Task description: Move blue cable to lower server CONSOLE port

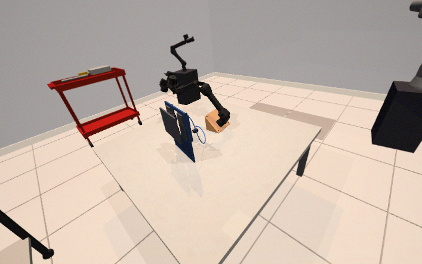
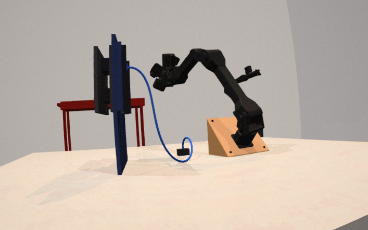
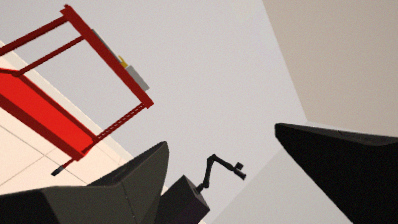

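Now: the blue plug 53 cm to the left of my gripper tip, 38 cm ahead of it and 10 cm below it. Round my gripper tip: black block: 41 cm to the left, 38 cm below, 11 cm ahead.
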